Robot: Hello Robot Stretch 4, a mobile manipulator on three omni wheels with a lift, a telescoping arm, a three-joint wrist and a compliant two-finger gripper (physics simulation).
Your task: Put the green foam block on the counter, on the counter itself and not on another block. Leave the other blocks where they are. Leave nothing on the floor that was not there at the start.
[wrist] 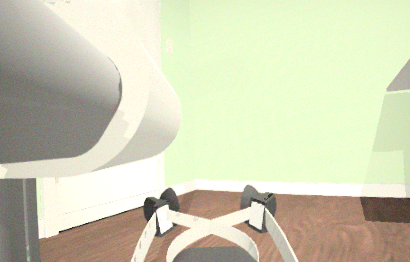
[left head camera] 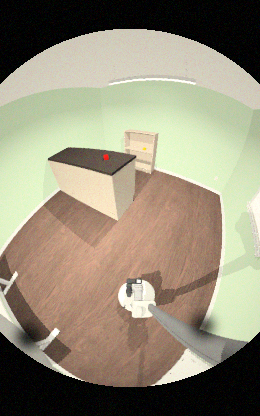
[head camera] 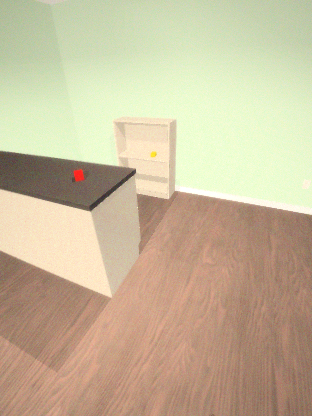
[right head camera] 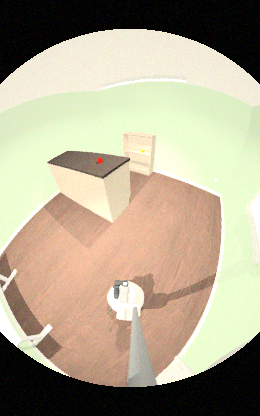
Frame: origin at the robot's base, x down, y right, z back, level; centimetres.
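Where they show: gripper, fingertip midpoint: (wrist: pixel 209 201) (left head camera: pixel 128 309) (right head camera: pixel 114 310).
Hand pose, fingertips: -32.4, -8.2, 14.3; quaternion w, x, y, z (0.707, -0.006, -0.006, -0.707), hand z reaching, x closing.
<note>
After its pixels a point has its place, as x, y, z.
The counter (head camera: pixel 40 177) @(-88.2, -77.3, -162.8) (left head camera: pixel 82 159) @(-88.2, -82.7, -158.8) (right head camera: pixel 75 161) @(-88.2, -91.4, -166.3) has a dark top and pale sides and stands at the left in the head views. A red block (head camera: pixel 79 175) @(-92.1, -43.7, -152.0) (left head camera: pixel 106 157) @(-91.1, -43.1, -152.0) (right head camera: pixel 100 160) @(-91.1, -42.7, -152.3) sits on its top, with a small dark patch beside it in the head camera view. A yellow block (head camera: pixel 153 154) @(-58.7, 20.6, -286.3) (left head camera: pixel 144 148) @(-58.0, 22.0, -288.9) (right head camera: pixel 143 151) sits on a shelf behind the counter. The green foam block does not show in these views. My gripper (wrist: pixel 209 201) @(-32.4, -8.2, 14.3) is open in the wrist view, with its two fingertips wide apart and no block between them, away from the counter.
A pale bookshelf (head camera: pixel 172 160) @(-51.6, 45.7, -277.8) (left head camera: pixel 155 152) @(-50.7, 50.3, -283.8) (right head camera: pixel 153 155) @(-47.8, 50.1, -283.5) stands against the green wall behind the counter. White legs of a piece of furniture (left head camera: pixel 49 340) (right head camera: pixel 40 337) show at the lower left. A white door (wrist: pixel 110 200) @(-6.9, 51.3, 135.6) is at the left in the wrist view.
</note>
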